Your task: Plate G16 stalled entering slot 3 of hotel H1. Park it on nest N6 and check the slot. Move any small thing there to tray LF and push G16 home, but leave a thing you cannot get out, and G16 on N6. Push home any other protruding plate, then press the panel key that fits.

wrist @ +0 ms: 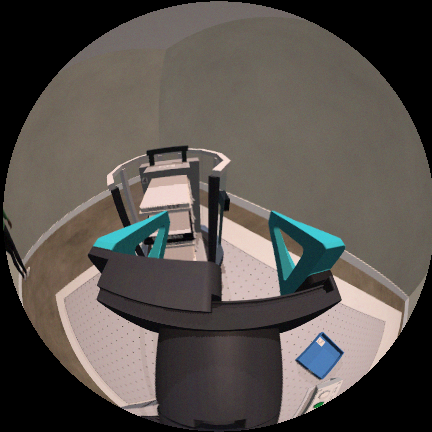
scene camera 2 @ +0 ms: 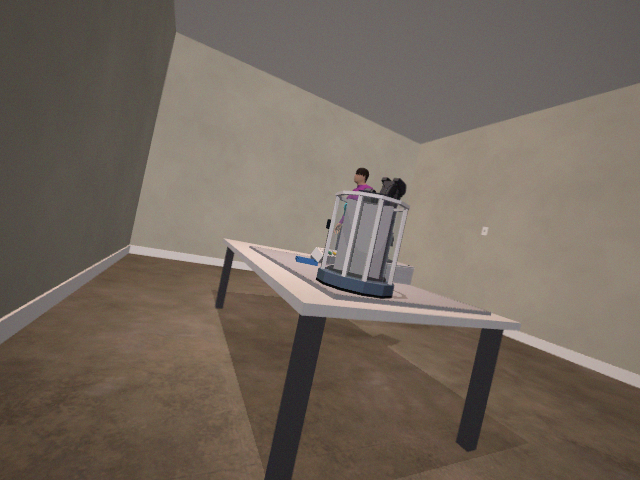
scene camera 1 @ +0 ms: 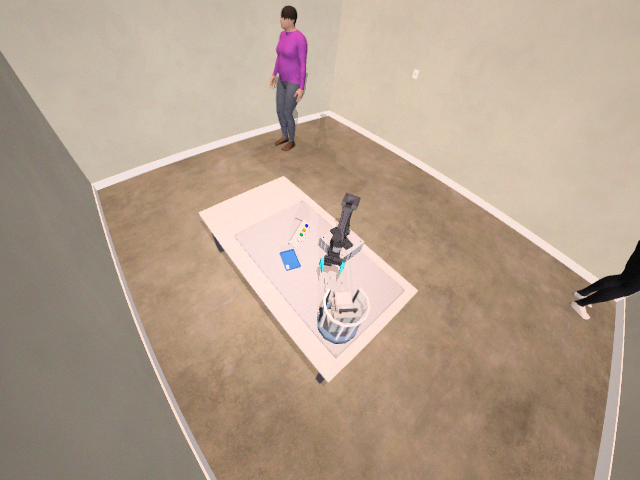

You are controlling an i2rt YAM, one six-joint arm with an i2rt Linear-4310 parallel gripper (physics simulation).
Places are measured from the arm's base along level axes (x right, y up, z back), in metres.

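Pixels of known places: gripper, between the fingertips: (wrist: 218,216) (scene camera 1: 330,274).
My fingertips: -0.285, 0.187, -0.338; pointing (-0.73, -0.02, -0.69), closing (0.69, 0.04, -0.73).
For each thing: its top centre in the pictures, then the offset to it from my fingertips, as dx, dy, dz. "*": a spot on its surface instead.
- grey hotel tower, centre of its top: (wrist: 165,150) (scene camera 2: 372,194) (scene camera 1: 347,301) -0.184, +0.030, -0.035
- pale plate, centre of its top: (wrist: 165,187) (scene camera 1: 344,302) -0.164, -0.037, -0.020
- blue tray, centre of its top: (wrist: 324,356) (scene camera 2: 306,258) (scene camera 1: 290,258) +0.360, -0.263, -0.046
- key panel, centre of its top: (scene camera 2: 329,249) (scene camera 1: 300,229) +0.509, -0.196, +0.125
- blue base, a spot on its surface: (scene camera 2: 356,284) * -0.297, -0.252, -0.084
My gripper (scene camera 1: 331,269) (wrist: 218,216) is open and empty, its teal fingers wide apart, short of the caged carousel. The grey hotel tower (scene camera 2: 366,237) (wrist: 194,200) stands inside the cage; its label is too small to read surely. In the wrist view, a pale plate (wrist: 167,192) sticks out of it toward me, with a dark-edged one (wrist: 172,238) lower down, partly behind my left finger. I cannot tell which is G16 or which slot is 3. A blue tray (scene camera 1: 290,260) (scene camera 2: 306,260) (wrist: 319,357) and the key panel (scene camera 1: 295,237) (wrist: 330,389) lie on the table. Nest N6 cannot be identified.
The cage has a white top ring (scene camera 1: 368,308) (wrist: 223,161), upright posts and a blue base (scene camera 2: 356,284). A pale grey box (scene camera 1: 356,248) stands beneath the arm on the table (scene camera 1: 248,209) (scene camera 2: 305,308). A person in purple (scene camera 1: 292,56) (scene camera 2: 361,187) stands beyond it; another's dark-clad legs (scene camera 1: 610,289) show at right.
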